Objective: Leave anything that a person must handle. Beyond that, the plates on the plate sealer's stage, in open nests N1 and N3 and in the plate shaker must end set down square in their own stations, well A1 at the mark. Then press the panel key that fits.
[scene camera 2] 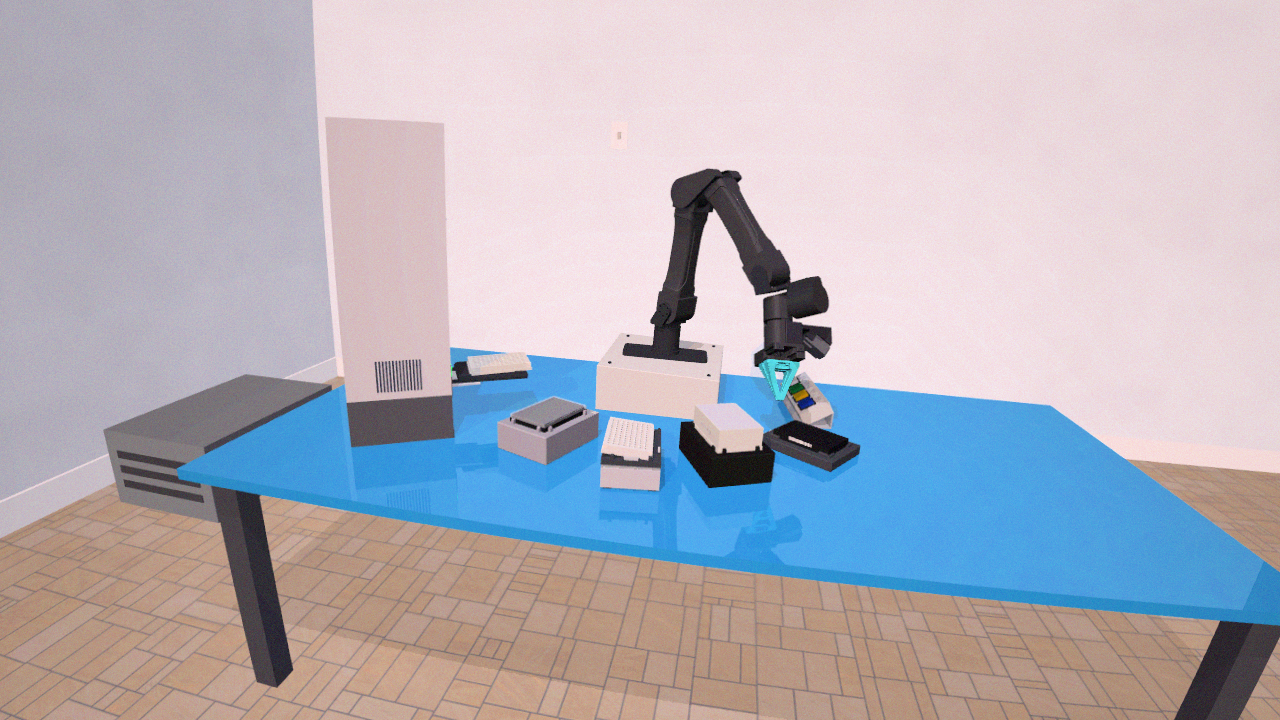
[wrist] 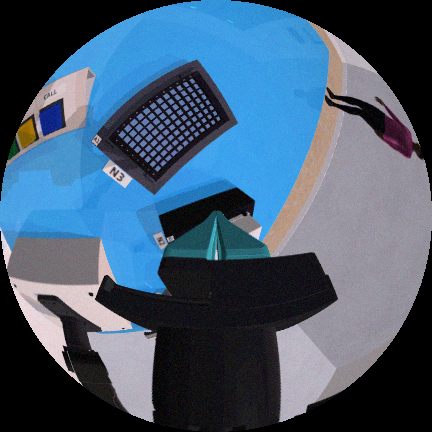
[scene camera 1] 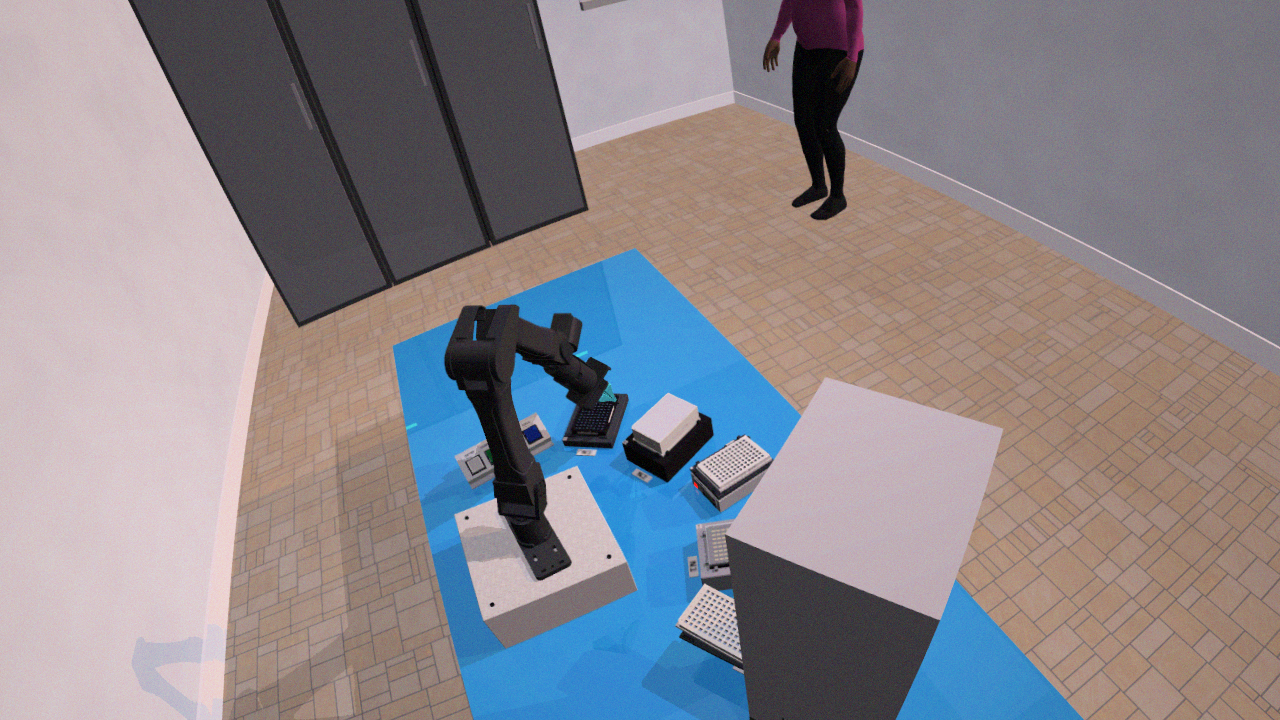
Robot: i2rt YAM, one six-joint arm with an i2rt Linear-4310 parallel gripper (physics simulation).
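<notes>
My gripper (scene camera 1: 611,396) (scene camera 2: 781,394) (wrist: 215,216) is shut and empty, its teal fingertips above the table beside the N3 nest. A black well plate (scene camera 1: 594,417) (scene camera 2: 810,437) (wrist: 170,120) lies in the dark nest labelled N3. A white plate with wells (scene camera 1: 733,460) (scene camera 2: 629,436) sits on a light unit with a red light in the scene camera 1 view. A grey-topped plate (scene camera 2: 548,412) rests on a grey unit. Another white plate (scene camera 1: 709,618) (scene camera 2: 499,362) lies on a dark base. Their station names are unreadable. The key panel (scene camera 2: 814,417) (wrist: 76,86) has a blue CALL key (scene camera 1: 532,434) (wrist: 52,117).
A black block (scene camera 1: 660,462) (scene camera 2: 725,462) labelled N2 carries a white box-like item (scene camera 1: 665,423) (scene camera 2: 727,426). A tall cabinet (scene camera 1: 863,492) (scene camera 2: 391,259) hides part of the plates in the scene camera 1 view. A person (scene camera 1: 821,116) (wrist: 397,132) stands away from the table.
</notes>
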